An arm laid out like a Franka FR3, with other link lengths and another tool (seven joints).
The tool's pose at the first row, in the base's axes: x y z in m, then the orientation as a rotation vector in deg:
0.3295, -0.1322, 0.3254, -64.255, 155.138, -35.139
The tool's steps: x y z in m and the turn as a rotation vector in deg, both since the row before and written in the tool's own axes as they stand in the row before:
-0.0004, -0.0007, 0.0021, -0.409, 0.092, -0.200
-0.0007, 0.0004, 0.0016, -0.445, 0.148, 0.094
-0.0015, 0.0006, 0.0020, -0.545, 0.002, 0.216
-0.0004, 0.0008, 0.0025, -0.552, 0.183, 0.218
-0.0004, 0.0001, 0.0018, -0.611, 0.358, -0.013
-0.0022, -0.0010, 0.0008, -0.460, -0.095, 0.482
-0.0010, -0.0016, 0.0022, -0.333, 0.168, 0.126
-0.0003, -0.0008, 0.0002, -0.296, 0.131, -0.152
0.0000, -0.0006, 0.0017, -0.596, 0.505, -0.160
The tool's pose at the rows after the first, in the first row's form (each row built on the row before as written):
0.3308, -0.1330, 0.3238, -64.635, 155.384, -34.709
0.3315, -0.1327, 0.3222, -64.605, 155.815, -34.229
0.3327, -0.1319, 0.3201, -64.421, 156.231, -33.495
0.3331, -0.1319, 0.3175, -64.236, 156.801, -32.879
0.3338, -0.1321, 0.3158, -64.396, 157.458, -32.338
0.3362, -0.1315, 0.3154, -63.799, 157.843, -31.608
0.3385, -0.1325, 0.3139, -63.693, 158.230, -31.273
0.3393, -0.1329, 0.3140, -63.979, 158.450, -30.992
0.3401, -0.1338, 0.3126, -64.353, 159.156, -30.577

